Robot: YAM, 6 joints.
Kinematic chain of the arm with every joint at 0, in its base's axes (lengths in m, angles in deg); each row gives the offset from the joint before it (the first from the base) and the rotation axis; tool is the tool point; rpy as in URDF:
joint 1: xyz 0 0 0.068 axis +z
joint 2: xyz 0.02 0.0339 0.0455 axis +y
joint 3: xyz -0.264 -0.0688 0 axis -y
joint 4: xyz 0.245 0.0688 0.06 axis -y
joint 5: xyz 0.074 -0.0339 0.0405 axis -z
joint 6: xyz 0.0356 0 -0.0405 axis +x
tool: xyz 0 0 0 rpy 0 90 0
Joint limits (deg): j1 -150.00..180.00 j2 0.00..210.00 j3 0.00..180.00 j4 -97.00..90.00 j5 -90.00..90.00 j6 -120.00..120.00
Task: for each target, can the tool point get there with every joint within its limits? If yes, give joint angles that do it. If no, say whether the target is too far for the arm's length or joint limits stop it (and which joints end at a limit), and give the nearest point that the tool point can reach.
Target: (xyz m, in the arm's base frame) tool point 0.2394 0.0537 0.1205
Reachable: yes | joints 19.70 99.91 46.35 -46.19 57.92 -74.37
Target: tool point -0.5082 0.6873 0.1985
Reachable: no: too far | nearest point -0.3821 0.5167 0.1769 | short by 0.213 m
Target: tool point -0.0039 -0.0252 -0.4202
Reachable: no: joint limits stop it (at a limit: joint 2) | nearest point -0.0112 -0.0721 -0.3348 | short by 0.098 m
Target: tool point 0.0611 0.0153 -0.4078
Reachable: no: joint limits stop it (at a limit: joint 2) | nearest point 0.0901 0.0226 -0.3451 | short by 0.069 m
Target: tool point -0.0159 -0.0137 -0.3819
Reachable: no: joint limits stop it (at a limit: joint 2) | nearest point -0.0428 -0.0369 -0.3251 | short by 0.067 m
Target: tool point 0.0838 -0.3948 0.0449
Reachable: yes | joints -74.11 143.72 96.92 -68.67 50.49 -95.47
